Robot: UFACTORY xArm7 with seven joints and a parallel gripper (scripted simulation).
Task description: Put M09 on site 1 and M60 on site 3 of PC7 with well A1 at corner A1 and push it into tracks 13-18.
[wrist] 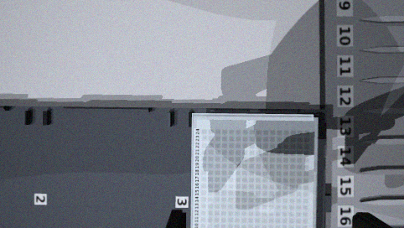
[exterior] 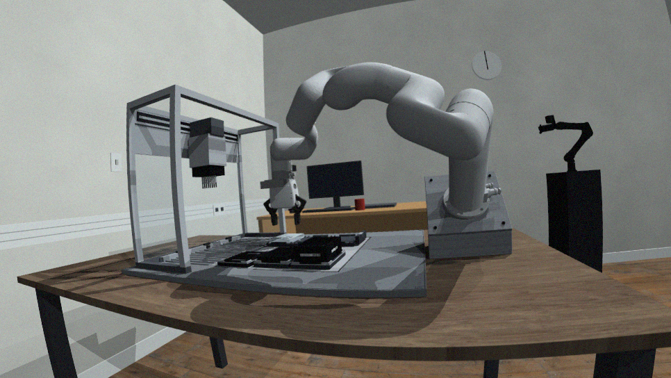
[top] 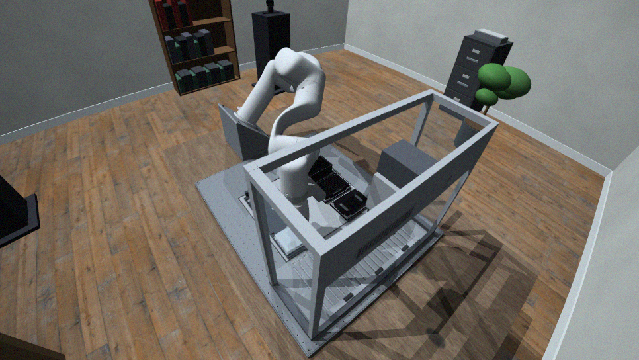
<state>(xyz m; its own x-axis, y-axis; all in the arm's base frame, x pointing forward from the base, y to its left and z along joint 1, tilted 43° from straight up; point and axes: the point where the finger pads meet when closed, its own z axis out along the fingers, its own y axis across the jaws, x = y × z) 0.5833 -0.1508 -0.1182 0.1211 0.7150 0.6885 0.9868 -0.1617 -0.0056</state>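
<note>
The plate M60 lies 6 cm below my hand. Also, from my hand: post: 17 cm above, 16 cm to the right, 8 cm ahead; then nest S3: 26 cm to the left, 7 cm below, 3 cm ahead; then carrier PC7: 11 cm behind, 6 cm below, 1 cm to the left.
</note>
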